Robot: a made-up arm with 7 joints. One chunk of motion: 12 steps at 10 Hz.
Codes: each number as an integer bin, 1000 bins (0 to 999) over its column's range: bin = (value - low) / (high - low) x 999, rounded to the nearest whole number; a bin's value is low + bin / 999 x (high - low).
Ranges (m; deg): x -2.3..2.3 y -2.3..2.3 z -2.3..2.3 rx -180..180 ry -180..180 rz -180..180
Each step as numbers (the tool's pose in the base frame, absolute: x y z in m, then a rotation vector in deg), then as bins.
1 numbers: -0.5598 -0.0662 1.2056 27.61 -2.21 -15.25
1 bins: 378 485 761 576 493 457
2 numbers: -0.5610 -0.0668 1.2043 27.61 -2.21 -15.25
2 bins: 378 485 761 576 493 457
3 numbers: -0.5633 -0.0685 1.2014 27.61 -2.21 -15.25
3 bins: 377 485 760 576 493 457
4 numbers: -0.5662 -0.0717 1.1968 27.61 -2.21 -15.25
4 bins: 377 484 759 576 493 457
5 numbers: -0.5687 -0.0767 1.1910 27.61 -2.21 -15.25
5 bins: 376 483 758 576 493 457
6 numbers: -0.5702 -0.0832 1.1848 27.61 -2.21 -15.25
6 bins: 376 481 757 576 493 457
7 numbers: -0.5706 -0.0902 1.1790 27.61 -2.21 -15.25
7 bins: 376 480 756 576 493 457
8 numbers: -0.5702 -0.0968 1.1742 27.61 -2.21 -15.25
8 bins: 376 478 755 576 493 457
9 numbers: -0.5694 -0.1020 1.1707 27.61 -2.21 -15.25
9 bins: 376 477 754 576 493 457
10 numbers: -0.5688 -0.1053 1.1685 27.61 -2.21 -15.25
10 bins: 376 477 753 576 493 457
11 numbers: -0.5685 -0.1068 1.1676 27.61 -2.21 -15.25
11 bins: 376 476 753 576 493 457
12 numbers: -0.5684 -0.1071 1.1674 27.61 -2.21 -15.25
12 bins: 376 476 753 576 493 457
